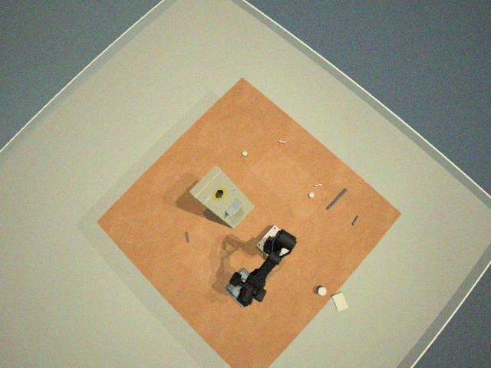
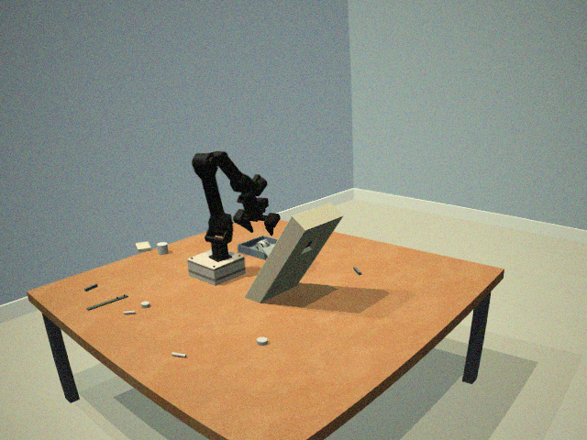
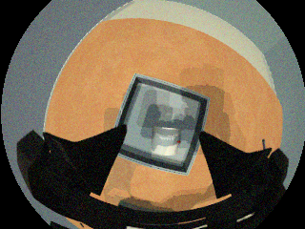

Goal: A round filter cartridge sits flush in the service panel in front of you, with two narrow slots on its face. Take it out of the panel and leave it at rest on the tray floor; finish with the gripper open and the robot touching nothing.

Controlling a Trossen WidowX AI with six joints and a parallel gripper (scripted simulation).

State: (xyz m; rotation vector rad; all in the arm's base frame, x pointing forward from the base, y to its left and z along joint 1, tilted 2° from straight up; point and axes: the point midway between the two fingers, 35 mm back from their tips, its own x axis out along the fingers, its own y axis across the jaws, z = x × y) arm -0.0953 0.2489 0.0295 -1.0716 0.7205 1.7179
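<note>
Right now the white cartridge is 50 mm below my gripper tip, 20 mm to the right of it and 10 mm ahead of it. Round my gripper tip: pale block 380 mm behind, 370 mm to the right, 70 mm below; then blue-grey tray 60 mm below, 10 mm to the left; then beige service panel 430 mm ahead, 210 mm to the right, 70 mm above.
</note>
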